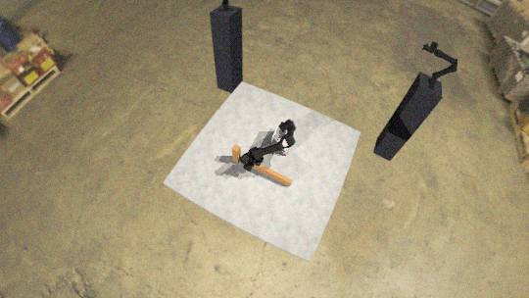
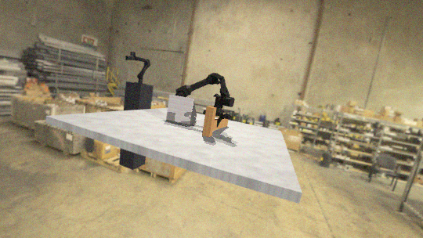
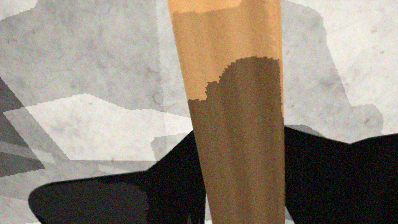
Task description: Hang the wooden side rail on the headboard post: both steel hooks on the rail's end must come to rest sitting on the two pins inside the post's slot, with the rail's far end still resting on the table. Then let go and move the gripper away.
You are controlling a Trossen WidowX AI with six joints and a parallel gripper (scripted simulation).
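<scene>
The wooden headboard post is 140 mm to the right of my gripper tip and 40 mm above it.
</scene>
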